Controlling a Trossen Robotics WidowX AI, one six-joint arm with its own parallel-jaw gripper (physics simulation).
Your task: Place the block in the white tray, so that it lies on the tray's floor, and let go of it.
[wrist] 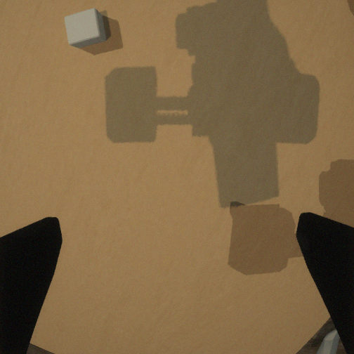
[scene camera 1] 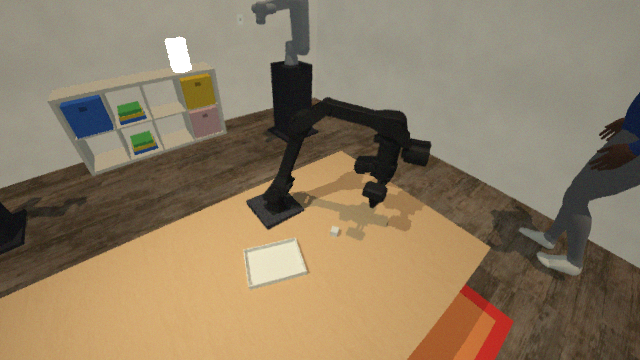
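Pixels of known places: arm's base, origin of the base link: [scene camera 1: 275, 207].
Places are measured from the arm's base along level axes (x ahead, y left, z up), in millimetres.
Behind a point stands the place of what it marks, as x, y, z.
Observation:
A small white block [scene camera 1: 334, 231] {233, 75, 8} [wrist: 84, 28] lies on the table top, to the right of the tray in the scene view and near the top left corner of the wrist view. The white tray [scene camera 1: 277, 285] {241, -172, -16} lies flat on the table, in front of the arm's base; it does not show in the wrist view. My gripper [scene camera 1: 373, 204] {295, 183, 136} [wrist: 181, 229] is open and empty, pointing down above the table, to the right of the block in the scene view. In the wrist view the block lies beyond the fingertips, towards the left finger's side.
The arm's black base [scene camera 1: 270, 218] {37, -49, 2} stands on the wooden table [scene camera 1: 150, 290] {24, -467, -17} behind the tray. The arm's shadow falls on the table beside the block. A red and orange mat [scene camera 1: 450, 330] lies at the lower right. A person [scene camera 1: 580, 200] stands at the right, beyond the table's edge.

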